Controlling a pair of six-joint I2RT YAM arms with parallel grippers.
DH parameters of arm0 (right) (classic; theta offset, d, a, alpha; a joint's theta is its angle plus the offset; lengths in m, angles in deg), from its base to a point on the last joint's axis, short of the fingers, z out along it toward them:
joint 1: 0 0.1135 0.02 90
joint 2: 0 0 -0.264 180
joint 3: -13.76 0 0.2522 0
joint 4: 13.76 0 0.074 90
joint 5: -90 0 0 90
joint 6: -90 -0.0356 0 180
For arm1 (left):
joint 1: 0 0.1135 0.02 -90
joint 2: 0 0 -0.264 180
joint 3: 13.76 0 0.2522 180
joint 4: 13.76 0 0.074 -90
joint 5: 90 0 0 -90
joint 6: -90 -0.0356 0 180
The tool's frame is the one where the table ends.
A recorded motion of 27 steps. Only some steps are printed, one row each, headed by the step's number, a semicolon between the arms.
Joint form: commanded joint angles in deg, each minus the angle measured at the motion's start. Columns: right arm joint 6, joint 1, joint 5, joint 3, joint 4, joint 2; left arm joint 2, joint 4, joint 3, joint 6, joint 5, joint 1.
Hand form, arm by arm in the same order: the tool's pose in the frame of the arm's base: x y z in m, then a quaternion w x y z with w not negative. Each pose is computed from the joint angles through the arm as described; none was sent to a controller.
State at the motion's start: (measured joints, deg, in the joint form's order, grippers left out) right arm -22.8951 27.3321 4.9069 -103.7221 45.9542 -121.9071; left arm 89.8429 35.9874 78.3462 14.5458 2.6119 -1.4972
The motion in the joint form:
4: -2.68 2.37 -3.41 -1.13 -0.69 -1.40; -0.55 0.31 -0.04 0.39 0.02 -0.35
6: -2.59 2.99 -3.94 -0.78 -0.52 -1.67; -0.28 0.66 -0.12 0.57 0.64 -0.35
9: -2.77 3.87 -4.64 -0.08 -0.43 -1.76; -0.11 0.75 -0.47 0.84 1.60 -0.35
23: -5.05 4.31 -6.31 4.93 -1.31 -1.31; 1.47 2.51 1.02 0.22 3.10 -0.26
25: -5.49 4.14 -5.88 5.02 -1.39 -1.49; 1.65 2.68 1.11 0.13 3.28 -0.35
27: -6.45 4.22 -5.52 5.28 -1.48 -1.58; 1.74 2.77 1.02 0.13 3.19 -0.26
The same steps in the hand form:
4: 0.4033 0.2311 0.2152 0.19548 -0.03803 0.97299 0.11672; 0.3427 -0.0127 0.3092 0.35708 -0.09781 0.92596 -0.07429
6: 0.4005 0.2349 0.2112 0.19111 -0.04302 0.97438 0.11052; 0.3430 -0.0131 0.3068 0.35053 -0.09771 0.92808 -0.07905
9: 0.3957 0.2399 0.2068 0.18633 -0.04769 0.97586 0.10348; 0.3430 -0.0137 0.3037 0.34415 -0.09729 0.92981 -0.08692
23: 0.3849 0.2362 0.1853 0.16360 -0.02949 0.98285 0.07980; 0.3475 -0.0142 0.3010 0.32771 -0.08971 0.93570 -0.09496
25: 0.3856 0.2353 0.1836 0.16017 -0.02497 0.98331 0.08257; 0.3480 -0.0149 0.3003 0.32536 -0.08790 0.93657 -0.09615
27: 0.3848 0.2358 0.1817 0.15593 -0.01800 0.98389 0.08555; 0.3480 -0.0143 0.2992 0.32335 -0.08910 0.93728 -0.09489

